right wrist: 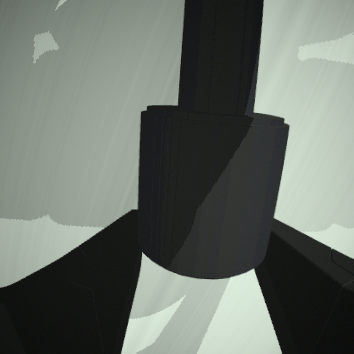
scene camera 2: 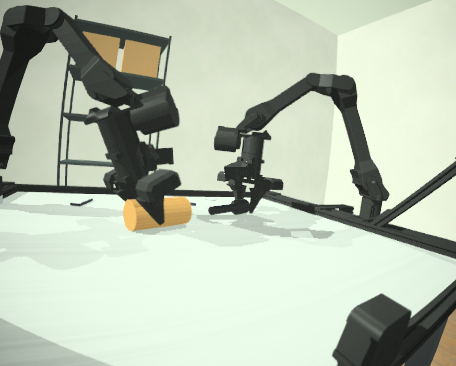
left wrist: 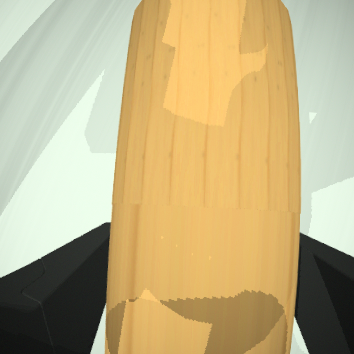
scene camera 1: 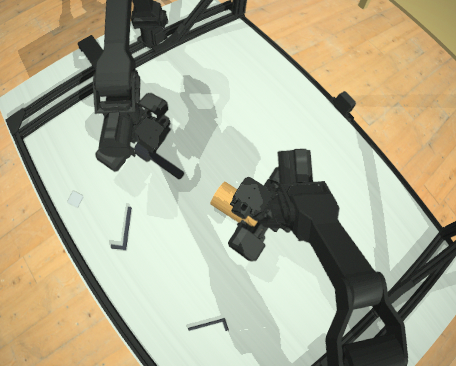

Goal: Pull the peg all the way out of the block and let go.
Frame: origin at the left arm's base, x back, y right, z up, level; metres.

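Seen in the pictures: left gripper, fingertip midpoint: (scene camera 2: 153, 220) (left wrist: 197, 237); right gripper, fingertip midpoint: (right wrist: 196, 222) (scene camera 2: 244, 211) (scene camera 1: 139, 148); right arm's base, origin of the base link: (scene camera 2: 368, 219) (scene camera 1: 152, 38).
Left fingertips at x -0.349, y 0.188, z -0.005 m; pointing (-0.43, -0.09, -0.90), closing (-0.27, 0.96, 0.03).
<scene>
A point is followed by its place in that frame.
The orange wooden cylindrical block (scene camera 1: 223, 195) {x -0.400, y 0.168, z 0.036 m} (scene camera 2: 177, 212) {x -0.390, y 0.206, z 0.014 m} (left wrist: 205, 150) {x -0.368, y 0.178, z 0.037 m} lies on its side, low at the table. My left gripper (scene camera 1: 244, 210) {x -0.349, y 0.188, z -0.005 m} (scene camera 2: 156, 215) {x -0.349, y 0.188, z -0.005 m} (left wrist: 197, 237) {x -0.349, y 0.188, z -0.005 m} is shut on it, a finger at each side. The black peg (scene camera 1: 168, 165) {x -0.533, y 0.132, z 0.009 m} (scene camera 2: 219, 209) {x -0.520, y 0.146, z 0.002 m} (right wrist: 220, 55) {x -0.570, y 0.125, z 0.010 m} has a thin shaft and a thicker head. My right gripper (scene camera 1: 144, 151) {x -0.622, y 0.112, z -0.015 m} (scene camera 2: 243, 206) {x -0.622, y 0.112, z -0.015 m} (right wrist: 196, 222) {x -0.622, y 0.112, z -0.015 m} is shut on the head. The shaft's free end points toward the block, and a gap shows between them in both scene views. The peg is held roughly level, low over the table. The block's hole is hidden.
Two dark L-shaped pieces, one (scene camera 1: 127, 227) {x -0.490, y -0.021, z -0.012 m} at the left and another (scene camera 1: 207, 324) {x -0.228, y -0.028, z -0.013 m} near the bottom of scene camera 1, lie on the white table. A small pale square (scene camera 1: 75, 199) {x -0.623, y -0.079, z -0.016 m} lies near the left edge. Black rails (scene camera 1: 75, 260) {x -0.503, y -0.158, z 0.000 m} frame the table.
</scene>
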